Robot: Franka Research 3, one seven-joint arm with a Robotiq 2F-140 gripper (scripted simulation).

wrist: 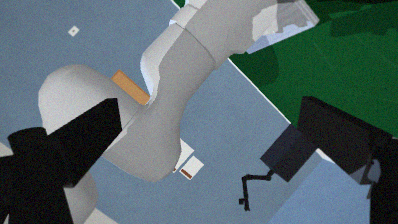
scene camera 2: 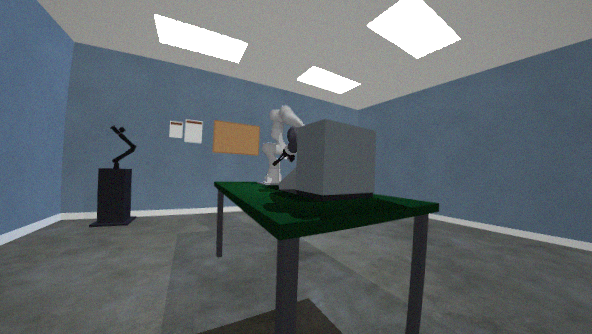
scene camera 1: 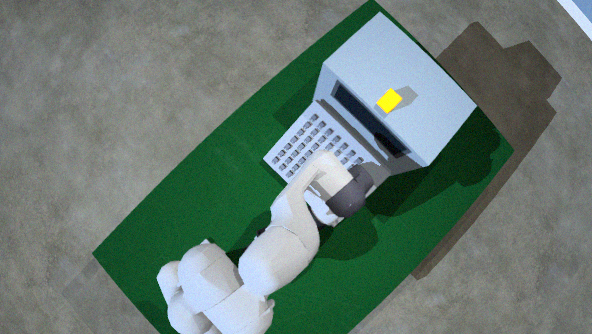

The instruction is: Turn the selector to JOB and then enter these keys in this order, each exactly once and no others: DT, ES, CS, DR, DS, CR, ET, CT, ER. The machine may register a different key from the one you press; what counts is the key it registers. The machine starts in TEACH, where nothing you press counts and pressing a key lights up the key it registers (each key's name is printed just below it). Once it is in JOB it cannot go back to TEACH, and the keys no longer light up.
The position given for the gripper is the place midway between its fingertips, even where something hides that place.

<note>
In view: the gripper (wrist: 209, 113), a grey machine (scene camera 2: 335, 161) and a sloped keypad (scene camera 1: 371, 163).
</note>
